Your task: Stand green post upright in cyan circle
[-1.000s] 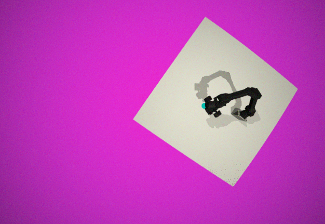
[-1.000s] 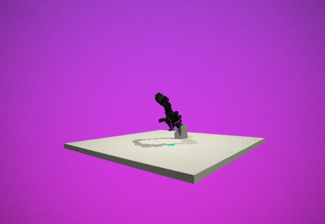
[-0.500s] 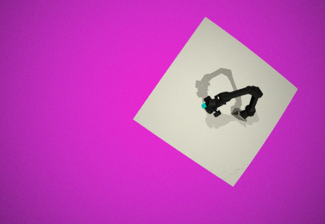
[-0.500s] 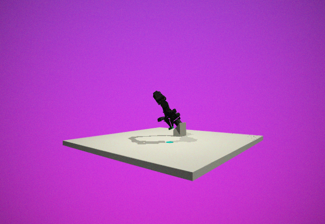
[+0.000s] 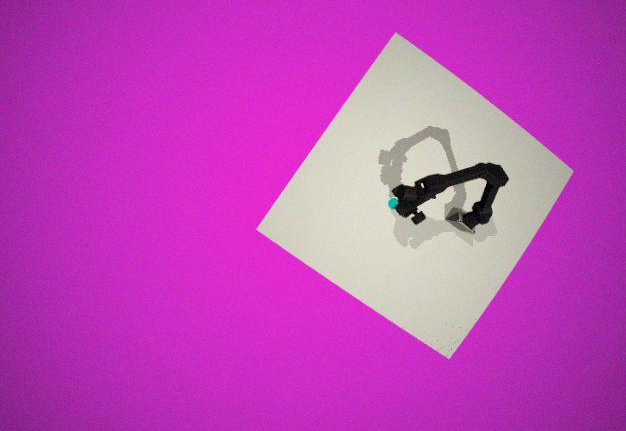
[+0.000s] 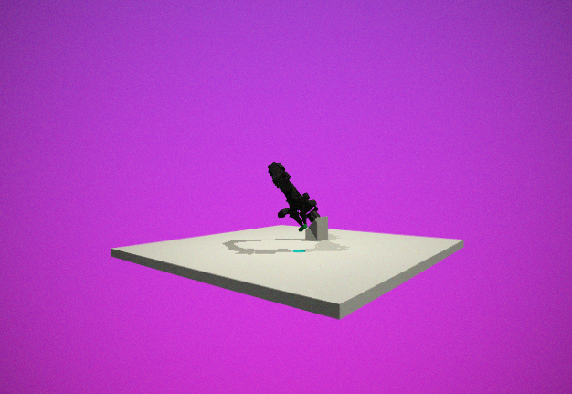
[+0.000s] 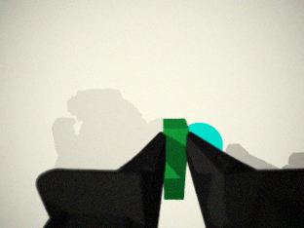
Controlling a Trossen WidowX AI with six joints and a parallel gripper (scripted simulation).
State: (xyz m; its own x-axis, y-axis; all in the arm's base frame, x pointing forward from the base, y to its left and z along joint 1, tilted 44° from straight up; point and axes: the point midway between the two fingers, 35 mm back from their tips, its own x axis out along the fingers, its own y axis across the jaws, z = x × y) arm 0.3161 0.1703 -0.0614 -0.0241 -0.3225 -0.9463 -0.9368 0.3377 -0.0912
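The cyan circle lies 120 mm below my gripper tip, 30 mm to the right of it and 10 mm ahead of it. Also, from my gripper tip: green post (20 mm to the right, 10 mm below, 10 mm behind).
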